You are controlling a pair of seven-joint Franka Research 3 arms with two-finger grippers.
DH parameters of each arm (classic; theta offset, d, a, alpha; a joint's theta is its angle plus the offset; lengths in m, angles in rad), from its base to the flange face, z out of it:
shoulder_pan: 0 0.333 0 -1.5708
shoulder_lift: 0 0 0 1.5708
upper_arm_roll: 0 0.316 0.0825 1.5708
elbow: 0 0 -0.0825 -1.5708
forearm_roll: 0 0.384 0 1.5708
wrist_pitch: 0 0 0.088 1.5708
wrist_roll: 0 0.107 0 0
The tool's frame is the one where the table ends.
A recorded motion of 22 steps. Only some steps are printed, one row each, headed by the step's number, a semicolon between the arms.
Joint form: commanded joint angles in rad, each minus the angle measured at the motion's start. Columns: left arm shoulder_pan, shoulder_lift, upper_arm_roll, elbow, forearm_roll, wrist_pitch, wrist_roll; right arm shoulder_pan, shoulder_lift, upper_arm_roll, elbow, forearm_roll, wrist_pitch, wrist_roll.
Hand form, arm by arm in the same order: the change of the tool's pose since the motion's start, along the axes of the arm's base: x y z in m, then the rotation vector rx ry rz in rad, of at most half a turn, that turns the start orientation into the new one. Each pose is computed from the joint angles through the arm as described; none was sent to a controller.
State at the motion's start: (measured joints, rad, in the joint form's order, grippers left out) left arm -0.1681 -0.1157 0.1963 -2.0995 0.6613 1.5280 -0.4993; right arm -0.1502 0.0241 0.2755 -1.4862 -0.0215 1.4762 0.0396
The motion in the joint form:
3: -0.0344 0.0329 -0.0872 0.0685 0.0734 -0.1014 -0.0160; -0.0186 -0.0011 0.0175 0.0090 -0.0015 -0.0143 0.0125
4: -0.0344 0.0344 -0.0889 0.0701 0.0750 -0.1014 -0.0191; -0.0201 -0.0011 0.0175 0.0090 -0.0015 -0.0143 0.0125
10: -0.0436 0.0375 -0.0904 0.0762 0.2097 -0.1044 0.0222; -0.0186 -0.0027 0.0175 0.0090 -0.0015 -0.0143 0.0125
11: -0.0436 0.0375 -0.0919 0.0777 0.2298 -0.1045 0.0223; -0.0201 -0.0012 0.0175 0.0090 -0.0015 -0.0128 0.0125
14: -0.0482 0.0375 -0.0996 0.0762 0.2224 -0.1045 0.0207; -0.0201 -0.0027 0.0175 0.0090 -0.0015 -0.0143 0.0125
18: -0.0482 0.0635 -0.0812 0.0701 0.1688 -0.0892 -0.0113; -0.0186 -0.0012 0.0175 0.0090 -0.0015 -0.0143 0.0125
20: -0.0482 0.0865 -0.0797 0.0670 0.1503 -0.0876 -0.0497; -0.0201 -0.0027 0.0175 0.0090 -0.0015 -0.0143 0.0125
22: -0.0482 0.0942 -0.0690 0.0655 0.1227 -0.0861 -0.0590; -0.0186 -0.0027 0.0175 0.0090 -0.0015 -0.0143 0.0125
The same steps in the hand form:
3: 0.0135 -0.0479 0.0190 0.1134 0.0271 -0.0786; -0.0018 -0.0011 0.0036 -0.0023 0.0037 -0.0140
4: 0.0141 -0.0486 0.0191 0.1163 0.0247 -0.0787; -0.0017 -0.0019 0.0036 -0.0023 0.0037 -0.0155
10: 0.0209 -0.0431 0.0308 0.2294 0.0410 -0.1608; -0.0023 -0.0010 0.0044 -0.0026 0.0021 -0.0140
11: 0.0220 -0.0425 0.0332 0.2484 0.0381 -0.1689; -0.0016 -0.0019 0.0038 -0.0021 0.0021 -0.0155
14: 0.0219 -0.0491 0.0320 0.2429 0.0374 -0.1777; -0.0022 -0.0018 0.0044 -0.0026 0.0021 -0.0155
18: 0.0237 -0.0456 0.0125 0.2014 0.0420 -0.1332; -0.0018 -0.0011 0.0037 -0.0023 0.0036 -0.0140
20: 0.0255 -0.0470 -0.0012 0.2010 0.0421 -0.1033; -0.0022 -0.0018 0.0044 -0.0026 0.0021 -0.0155
22: 0.0247 -0.0441 -0.0076 0.1795 0.0473 -0.0774; -0.0023 -0.0010 0.0044 -0.0026 0.0021 -0.0140

